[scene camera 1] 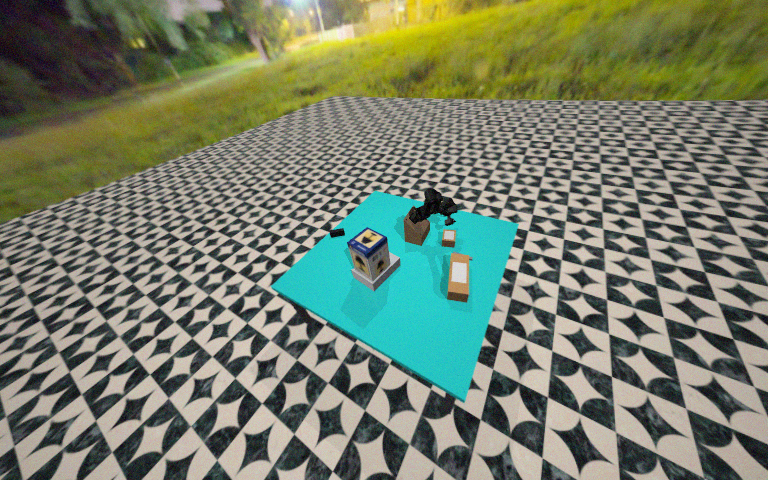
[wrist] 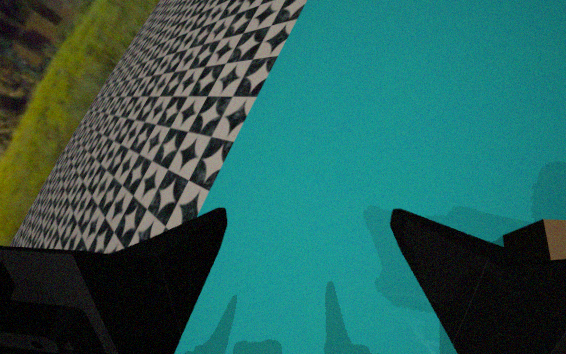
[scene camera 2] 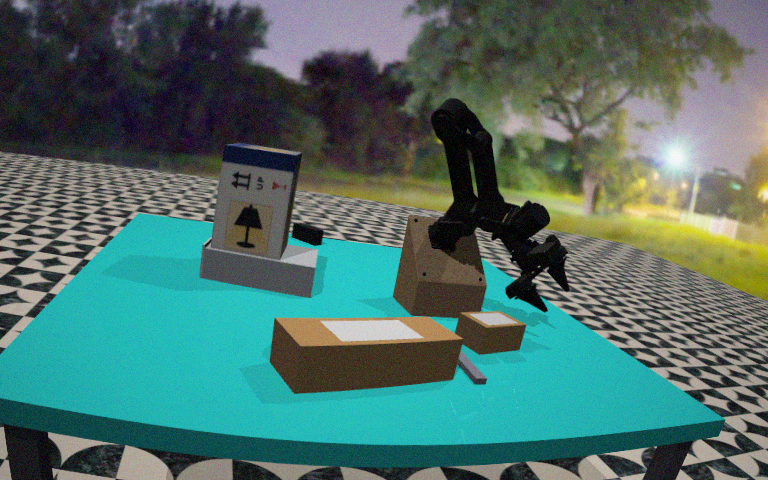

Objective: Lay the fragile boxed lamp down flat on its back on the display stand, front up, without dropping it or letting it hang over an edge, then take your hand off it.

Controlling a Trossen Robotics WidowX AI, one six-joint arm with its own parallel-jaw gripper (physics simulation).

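Frame: origin at the arm's base, x left, y back, z up, level; metres.
Seen in the pictures: gripper, fingertip midpoint: (scene camera 1: pixel 455 216) (wrist: pixel 307 216) (scene camera 2: pixel 557 301); arm's base, link origin: (scene camera 1: pixel 413 218) (scene camera 2: pixel 441 238).
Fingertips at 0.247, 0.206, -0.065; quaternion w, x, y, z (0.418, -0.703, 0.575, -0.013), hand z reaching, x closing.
Observation:
Offsets run from my fingertips to a thing's top centre, as dx, dy, dz. Level surfaces: height alone.
The boxed lamp (scene camera 1: pixel 369 253) (scene camera 2: pixel 248 198), with a blue top band and lamp pictures, stands upright on the display stand (scene camera 1: pixel 385 277) (scene camera 2: pixel 257 276), a low pale grey block. In scene camera 2 its visible side shows arrows, the word UP and a black lamp. A strip of the stand's top shows beside the box. My gripper (scene camera 1: pixel 450 216) (scene camera 2: pixel 556 298) (wrist: pixel 307 216) is open and empty. It hangs above the table on the far side of the arm's base from the lamp, well apart from it. The lamp and stand do not show in the wrist view.
The arm's base is a brown wedge (scene camera 1: pixel 416 232) (scene camera 2: pixel 450 297). A small brown box {+0.007, -0.169, -0.046} (scene camera 1: pixel 448 238) (scene camera 2: pixel 490 336) lies near the gripper. A long brown box {+0.157, -0.491, -0.026} (scene camera 1: pixel 458 277) (scene camera 2: pixel 370 365) and a thin grey bar {+0.134, -0.282, -0.094} (scene camera 2: pixel 472 369) lie on the turquoise table {dz -0.105} (scene camera 1: pixel 413 345) (scene camera 2: pixel 169 362). A black block {-0.824, -0.409, -0.056} (scene camera 1: pixel 336 232) (scene camera 2: pixel 307 233) shows behind the stand.

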